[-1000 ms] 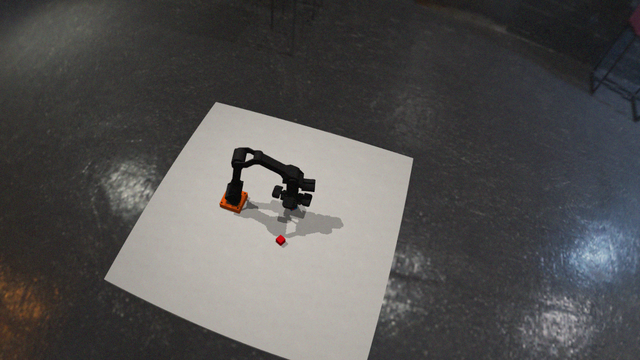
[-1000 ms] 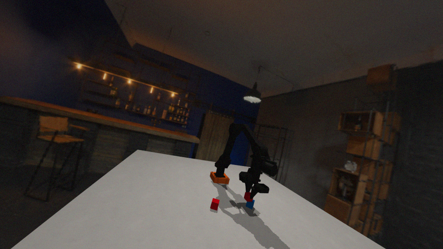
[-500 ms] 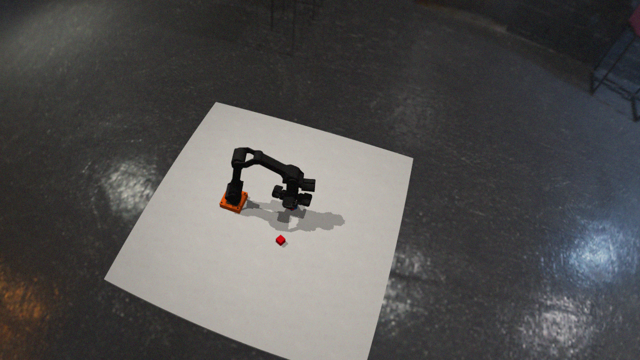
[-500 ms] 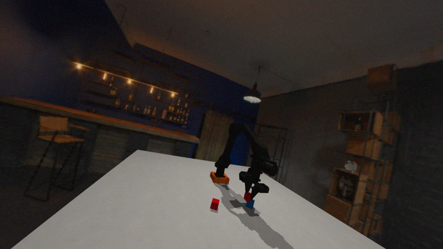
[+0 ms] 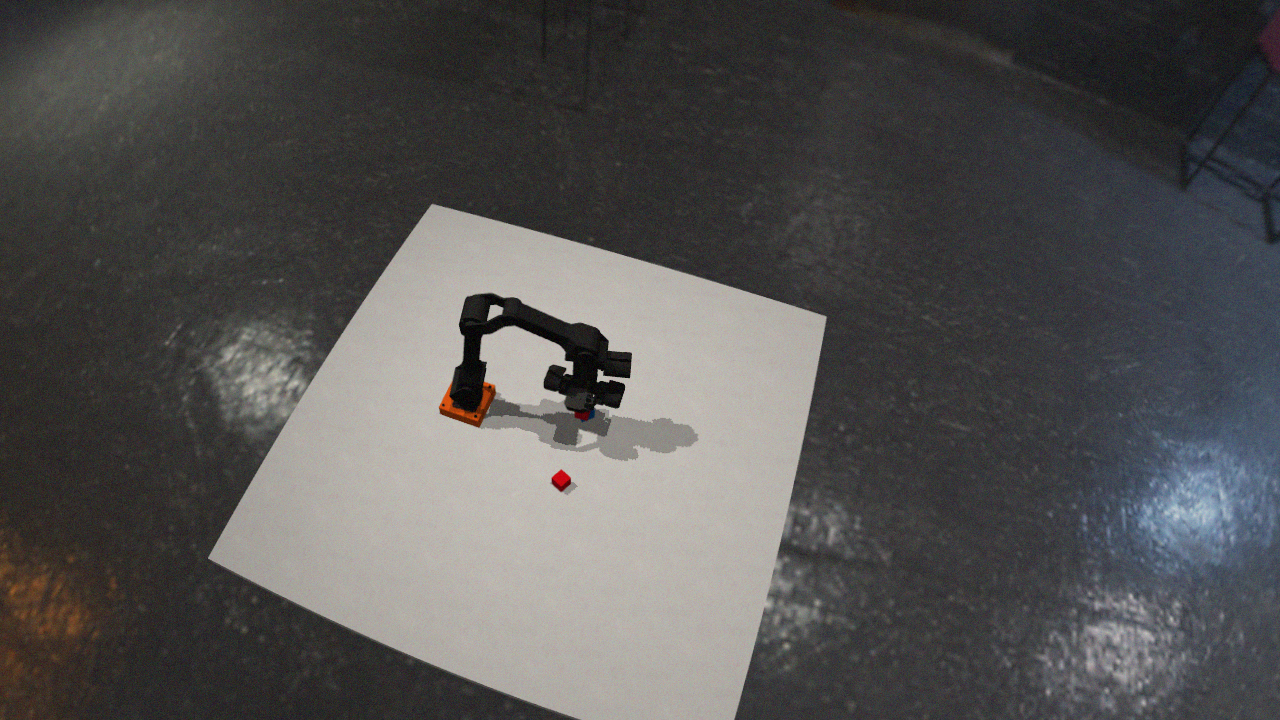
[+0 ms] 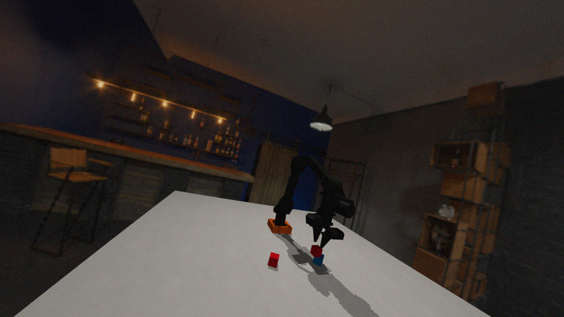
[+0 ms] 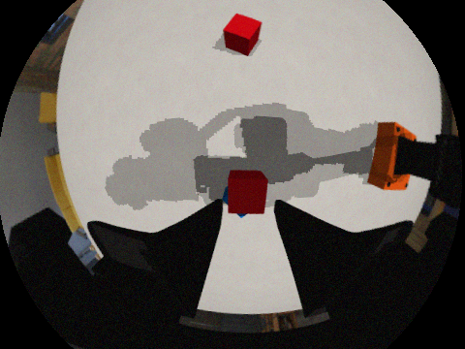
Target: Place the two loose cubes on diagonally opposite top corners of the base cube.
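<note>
The blue base cube is 60 mm below my gripper tip and 20 mm to the left of it.
</note>
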